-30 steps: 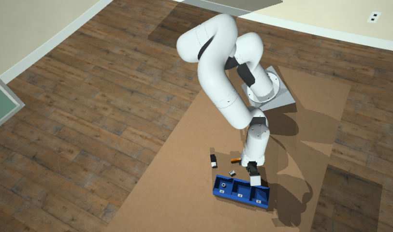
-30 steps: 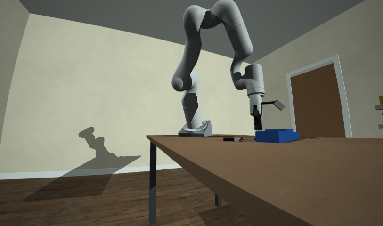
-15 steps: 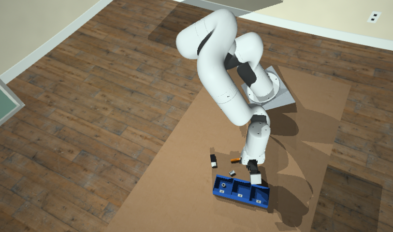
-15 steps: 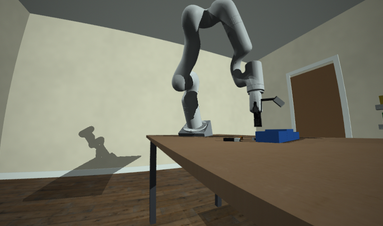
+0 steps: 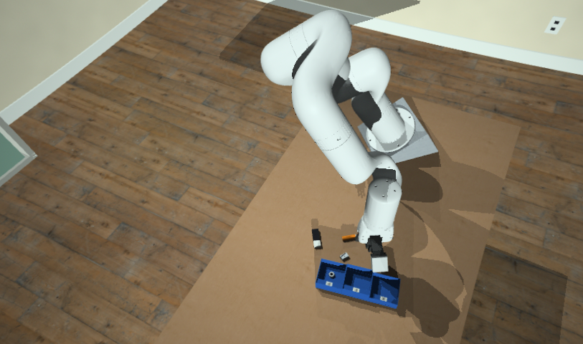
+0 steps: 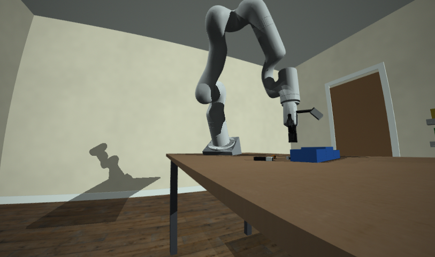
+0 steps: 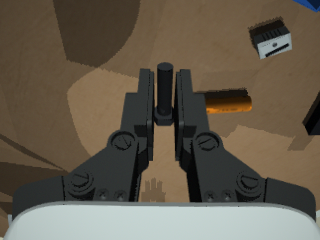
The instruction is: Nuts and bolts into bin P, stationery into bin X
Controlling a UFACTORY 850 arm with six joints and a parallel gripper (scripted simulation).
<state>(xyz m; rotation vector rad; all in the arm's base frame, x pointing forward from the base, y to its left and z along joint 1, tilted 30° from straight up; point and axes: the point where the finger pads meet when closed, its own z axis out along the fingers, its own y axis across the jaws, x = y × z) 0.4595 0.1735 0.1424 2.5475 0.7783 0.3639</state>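
The nut is 12 cm ahead of my hand, 9 cm to the right of it and 8 cm below it. The rest, counted from my hand: black bolt 2 cm below, 1 cm behind; blue bin 11 cm ahead, 7 cm below; orange cylinder 9 cm to the right, 8 cm below, 3 cm behind.
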